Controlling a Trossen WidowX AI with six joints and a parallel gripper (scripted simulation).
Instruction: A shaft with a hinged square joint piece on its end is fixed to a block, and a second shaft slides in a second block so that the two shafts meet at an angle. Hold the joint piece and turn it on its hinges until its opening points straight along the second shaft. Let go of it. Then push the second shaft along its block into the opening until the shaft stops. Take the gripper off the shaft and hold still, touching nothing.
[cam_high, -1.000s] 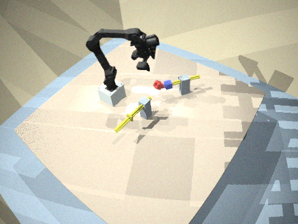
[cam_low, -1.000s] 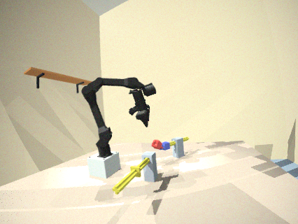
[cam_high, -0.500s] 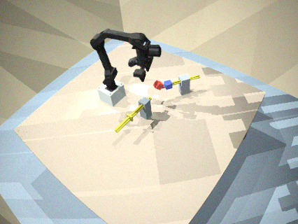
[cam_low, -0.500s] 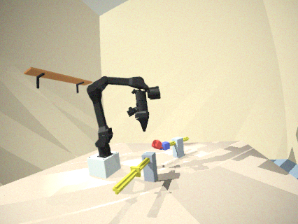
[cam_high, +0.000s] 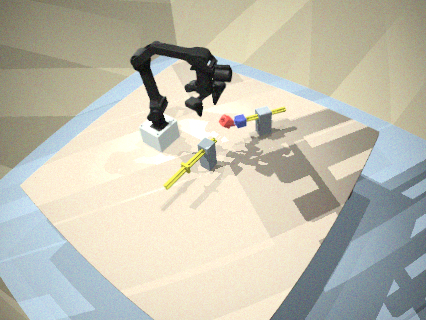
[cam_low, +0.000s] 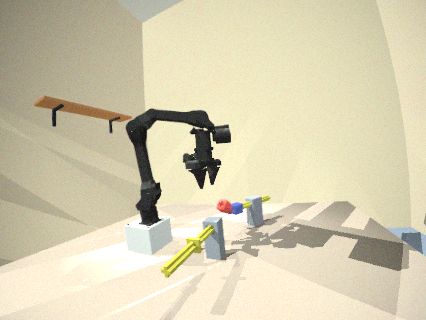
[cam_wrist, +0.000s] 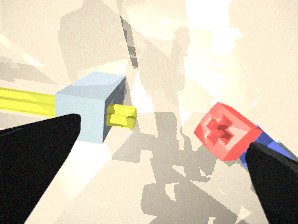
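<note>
Right now my gripper tip is 10 cm above the red joint piece, 7 cm to the right of it and 3 cm short of it.
</note>
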